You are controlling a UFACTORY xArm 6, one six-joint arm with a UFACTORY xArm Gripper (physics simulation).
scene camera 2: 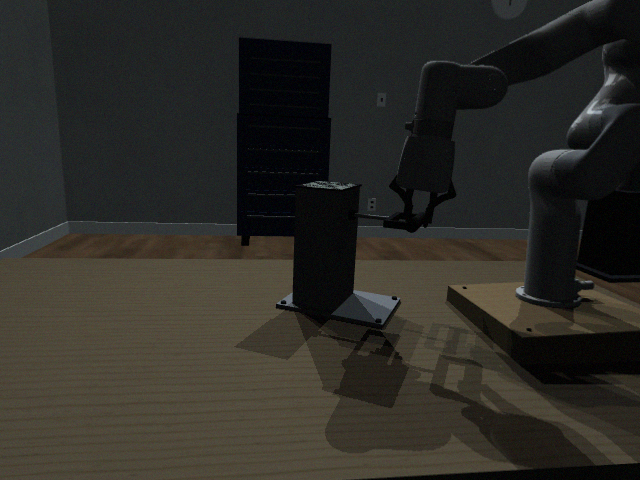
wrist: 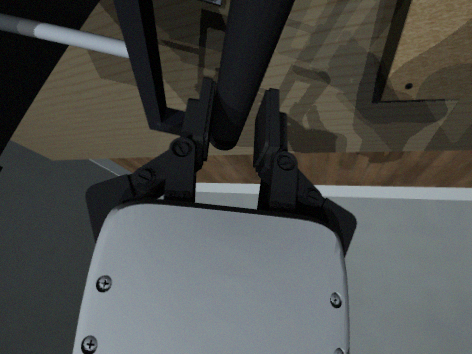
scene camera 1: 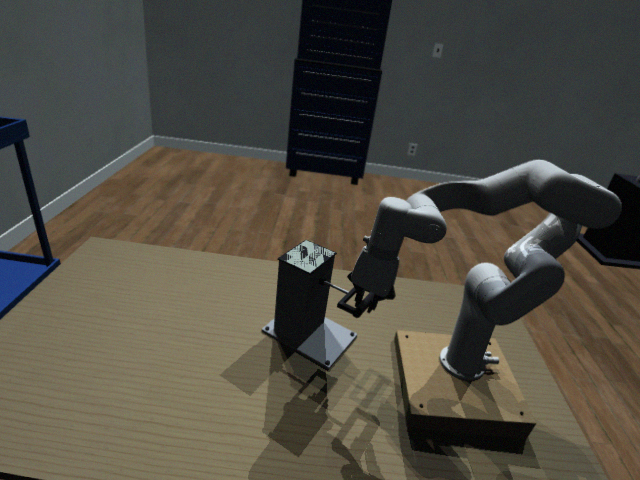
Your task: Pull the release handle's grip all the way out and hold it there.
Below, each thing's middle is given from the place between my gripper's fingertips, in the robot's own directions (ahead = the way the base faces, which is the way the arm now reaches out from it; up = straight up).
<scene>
My hand is 20 cm above the grey bolted base plate (scene camera 2: 365, 308), 12 cm short of it and 10 cm to the left of it.
</scene>
